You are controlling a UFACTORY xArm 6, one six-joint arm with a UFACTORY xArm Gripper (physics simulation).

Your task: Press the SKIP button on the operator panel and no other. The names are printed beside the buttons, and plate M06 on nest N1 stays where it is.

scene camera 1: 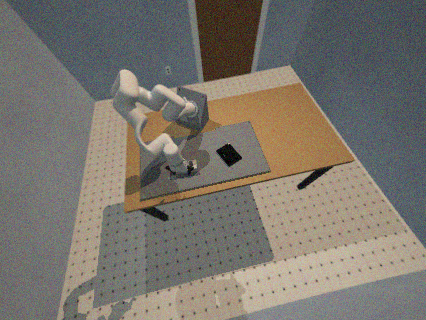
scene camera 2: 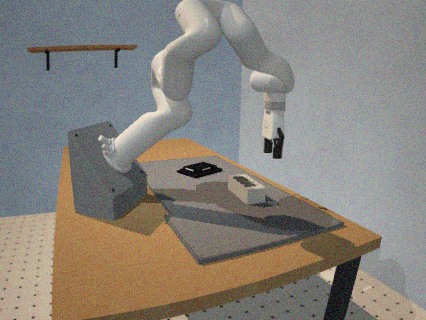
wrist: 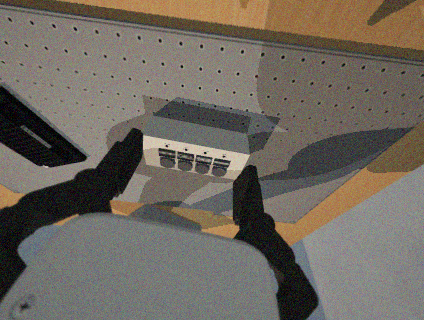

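Pixels of known places: gripper, fingertip midpoint: (scene camera 1: 182,173) (scene camera 2: 272,155) (wrist: 194,159); arm's base, origin of the base link: (scene camera 1: 191,109) (scene camera 2: 116,156).
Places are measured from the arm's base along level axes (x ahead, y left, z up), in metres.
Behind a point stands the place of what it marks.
The operator panel (scene camera 2: 246,189) @[z -0.097, x 0.281, y -0.331 m] (wrist: 199,131) @[z -0.128, x 0.374, y -0.298 m] is a pale box on the grey board, with several round dark buttons (wrist: 185,163) @[z -0.091, x 0.342, y -0.266 m] in a row and small dark labels beside them. The names are too small to read, so I cannot tell which is SKIP. In scene camera 1 my gripper mostly hides the panel. My gripper (scene camera 1: 180,171) @[z -0.007, x 0.428, y -0.330 m] (scene camera 2: 272,154) @[z -0.007, x 0.428, y -0.330 m] (wrist: 194,159) @[z -0.007, x 0.428, y -0.330 m] is open and empty, pointing down, well above the board; in the wrist view the panel shows between its fingertips. The black plate on its nest (scene camera 1: 229,154) @[z -0.126, x 0.448, y 0.038 m] (scene camera 2: 200,170) @[z -0.125, x 0.401, y 0.000 m] (wrist: 35,131) @[z -0.131, x 0.446, y -0.002 m] lies flat on the board, apart from the panel; its marking is unreadable.
The perforated grey board (scene camera 1: 250,145) @[z -0.147, x 0.473, y 0.225 m] (scene camera 2: 210,247) @[z -0.147, x -0.015, y -0.448 m] (wrist: 165,65) @[z -0.147, x 0.473, y -0.284 m] lies on the wooden table (scene camera 1: 285,120) @[z -0.160, x 0.454, y 0.627 m] (scene camera 2: 100,265) @[z -0.160, x -0.255, y -0.323 m]. The grey arm base (scene camera 1: 197,107) @[z 0.027, x 0.043, y 0.037 m] (scene camera 2: 97,175) @[z -0.022, x -0.119, y -0.086 m] stands behind the board. Arm shadows cross the board and the panel.
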